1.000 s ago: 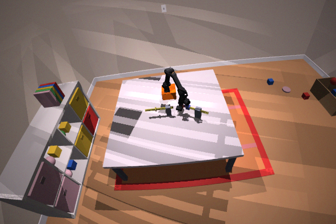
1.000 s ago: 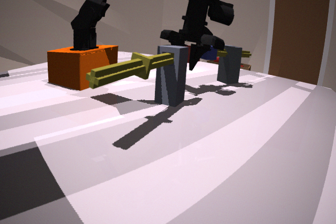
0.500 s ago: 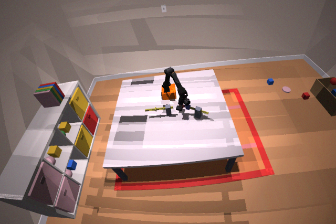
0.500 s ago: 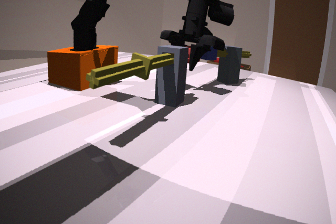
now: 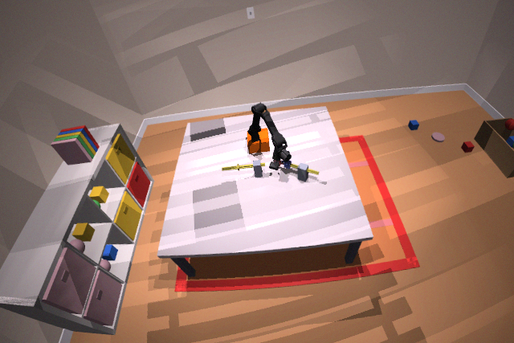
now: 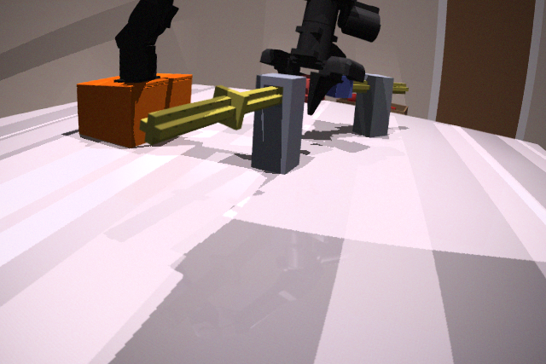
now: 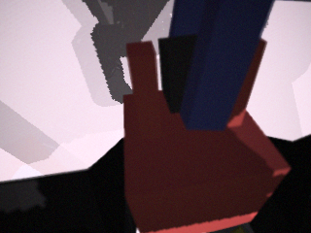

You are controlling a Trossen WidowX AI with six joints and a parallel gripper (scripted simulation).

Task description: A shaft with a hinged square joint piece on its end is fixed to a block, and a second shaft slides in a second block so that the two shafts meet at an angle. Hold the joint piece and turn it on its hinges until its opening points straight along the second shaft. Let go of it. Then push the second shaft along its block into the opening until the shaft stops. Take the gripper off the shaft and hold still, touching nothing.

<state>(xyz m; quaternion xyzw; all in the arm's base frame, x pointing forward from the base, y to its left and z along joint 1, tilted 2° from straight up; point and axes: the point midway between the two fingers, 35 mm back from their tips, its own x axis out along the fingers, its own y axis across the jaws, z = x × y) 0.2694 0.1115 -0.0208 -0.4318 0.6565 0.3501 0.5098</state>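
Right now the red joint piece is 1 cm ahead of my gripper tip, 2 cm to the left of it and 4 cm above it.
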